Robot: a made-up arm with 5 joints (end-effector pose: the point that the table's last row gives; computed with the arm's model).
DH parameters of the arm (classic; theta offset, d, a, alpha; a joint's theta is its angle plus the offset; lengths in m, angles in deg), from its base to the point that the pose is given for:
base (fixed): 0 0 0 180
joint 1: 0 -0.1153 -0.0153 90
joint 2: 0 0.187 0.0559 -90
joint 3: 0 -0.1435 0.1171 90
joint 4: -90 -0.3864 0.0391 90
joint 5: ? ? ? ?
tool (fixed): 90 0.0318 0 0
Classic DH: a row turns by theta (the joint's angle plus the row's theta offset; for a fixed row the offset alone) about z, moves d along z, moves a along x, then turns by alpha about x.
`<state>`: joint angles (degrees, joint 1 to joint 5).
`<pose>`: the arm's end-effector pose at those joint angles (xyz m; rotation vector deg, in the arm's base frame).
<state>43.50 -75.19 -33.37 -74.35 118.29</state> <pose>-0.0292 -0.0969 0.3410 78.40 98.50 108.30</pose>
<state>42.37 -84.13 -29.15 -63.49 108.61</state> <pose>-0.1024 -0.0762 0.3047 83.88 101.90 103.31</pose>
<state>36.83 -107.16 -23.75 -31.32 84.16</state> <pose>-0.2565 -0.0289 0.1929 -100.01 -115.41 -93.49</pose>
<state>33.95 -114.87 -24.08 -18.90 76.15</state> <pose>-0.3034 -0.0169 0.1579 -99.26 -113.04 -83.85</pose>
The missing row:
joint 5: -90 0.1719 0.0609 -90
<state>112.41 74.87 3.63 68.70 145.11</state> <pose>-0.2523 -0.2527 0.0690 11.76 52.09 51.94</pose>
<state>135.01 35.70 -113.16 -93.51 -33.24</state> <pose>0.0932 -0.5482 -0.1638 26.28 -119.21 -9.39</pose>
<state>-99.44 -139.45 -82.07 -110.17 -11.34</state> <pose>-0.1784 -0.4212 0.4827 -35.46 63.56 -16.48</pose>
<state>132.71 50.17 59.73 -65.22 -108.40</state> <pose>0.0775 0.1941 0.2926 -11.93 -80.86 -122.70</pose>
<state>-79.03 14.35 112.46 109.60 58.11</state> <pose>-0.1460 -0.3253 0.4782 -17.48 107.98 19.00</pose>
